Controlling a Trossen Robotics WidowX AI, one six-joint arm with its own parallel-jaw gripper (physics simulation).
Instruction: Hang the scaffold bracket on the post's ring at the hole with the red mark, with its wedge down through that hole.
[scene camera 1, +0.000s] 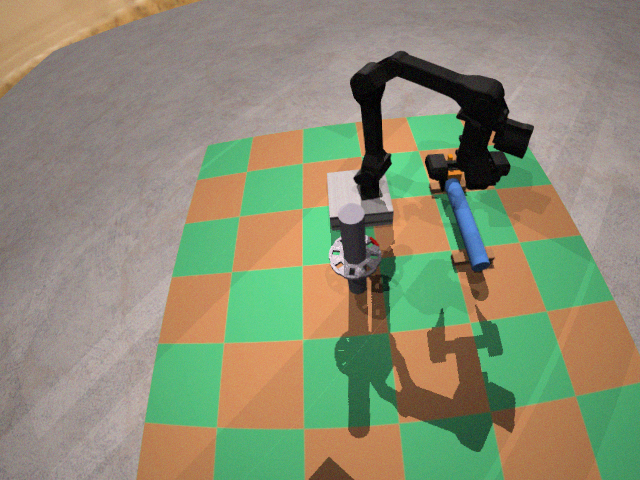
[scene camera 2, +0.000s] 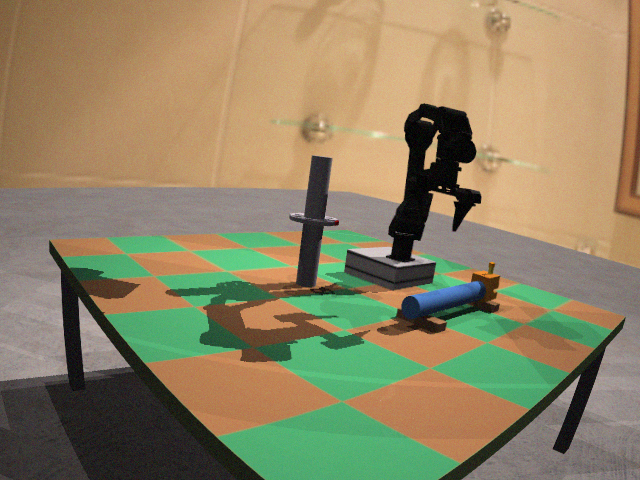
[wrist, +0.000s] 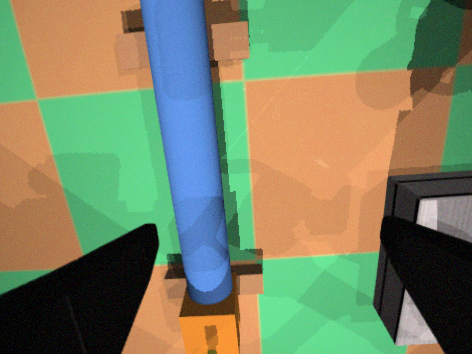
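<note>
The scaffold bracket is a blue tube (scene camera 1: 467, 227) (scene camera 2: 442, 300) (wrist: 190, 140) with an orange head (scene camera 1: 454, 174) (scene camera 2: 485, 287) (wrist: 210, 325). It lies level on two low brown supports. Its small wedge (scene camera 1: 450, 157) (scene camera 2: 491, 267) stands up from the head. My gripper (scene camera 1: 467, 180) (scene camera 2: 454, 227) (wrist: 268, 230) is open and empty, above the head end. In the wrist view, the tube runs between the fingertips, nearer the left one. The upright grey post (scene camera 1: 353, 235) (scene camera 2: 317, 191) carries a holed ring (scene camera 1: 345, 269) (scene camera 2: 296, 219). The red mark (scene camera 1: 374, 241) (scene camera 2: 336, 222) is on the ring's rim.
The arm's grey base block (scene camera 1: 342, 191) (scene camera 2: 369, 271) (wrist: 430, 211) stands between the post and the bracket's head end. The brown supports (scene camera 1: 459, 259) (scene camera 2: 433, 324) (wrist: 230, 40) sit under the tube. The checkered table top (scene camera 1: 263, 384) (scene camera 2: 258, 384) bears the arm's shadow.
</note>
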